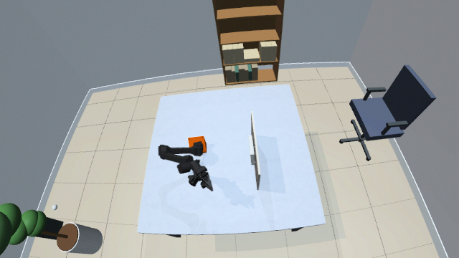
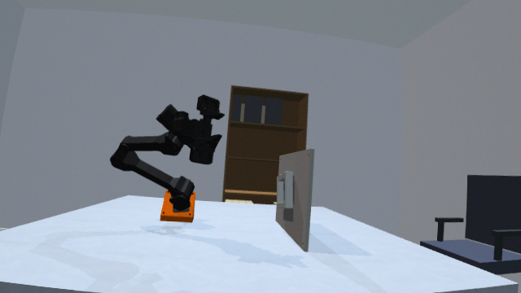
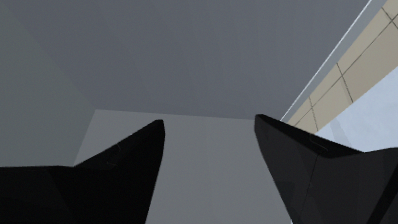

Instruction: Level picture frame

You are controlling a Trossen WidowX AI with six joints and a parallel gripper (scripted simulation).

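My gripper tip is 29 cm short of the picture frame, 28 cm to the right of it and 18 cm above it. From my gripper tip the other things lie so: wall panel: 30 cm ahead, 27 cm to the left, 19 cm below.
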